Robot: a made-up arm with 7 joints.
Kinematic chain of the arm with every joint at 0, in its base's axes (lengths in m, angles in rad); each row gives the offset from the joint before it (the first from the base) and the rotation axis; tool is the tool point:
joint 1: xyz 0 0 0.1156 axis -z
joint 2: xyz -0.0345 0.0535 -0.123 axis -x
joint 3: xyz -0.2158 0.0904 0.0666 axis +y
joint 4: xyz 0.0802 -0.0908 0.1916 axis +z
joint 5: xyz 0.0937 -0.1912 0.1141 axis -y
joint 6: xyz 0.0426 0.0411 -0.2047 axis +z
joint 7: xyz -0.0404 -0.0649 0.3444 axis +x
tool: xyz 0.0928 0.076 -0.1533
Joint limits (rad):
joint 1: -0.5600..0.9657
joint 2: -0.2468..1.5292
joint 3: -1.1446..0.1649
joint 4: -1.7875..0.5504
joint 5: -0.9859..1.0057
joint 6: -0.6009..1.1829
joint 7: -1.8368..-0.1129
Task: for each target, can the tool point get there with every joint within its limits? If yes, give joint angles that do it. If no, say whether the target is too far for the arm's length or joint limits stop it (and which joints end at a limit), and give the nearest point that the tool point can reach.
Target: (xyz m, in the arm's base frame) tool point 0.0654 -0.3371 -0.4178
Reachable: no: joint limits stop it (at a limit: joint 1, joint 2, joint 3, joint 5, joint 7) | nearest point -0.2476 -0.4366 -0.1086 | short by 0.451 m
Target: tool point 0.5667 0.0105 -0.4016
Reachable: no: joint limits stop it (at a limit: joint 1, joint 2, joint 4, joint 6, joint 7) | nearest point 0.5146 0.0198 -0.0334 | short by 0.372 m
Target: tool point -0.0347 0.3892 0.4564
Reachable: yes | joints 0.8318 0.7491 -0.8797 -0.1311 0.2179 0.6429 -0.3485
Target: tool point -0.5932 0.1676 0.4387
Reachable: yes | joints 0.2640 0.7413 -0.8953 -1.0516 0.6705 0.5464 -1.2117
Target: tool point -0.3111 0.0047 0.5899
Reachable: yes | joints -0.1363 0.7054 -0.3042 -0.6442 0.3520 0.2670 -1.3323
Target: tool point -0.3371 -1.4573 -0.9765
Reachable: no: too far | nearest point -0.3871 -0.5876 -0.0833 | short by 1.248 m
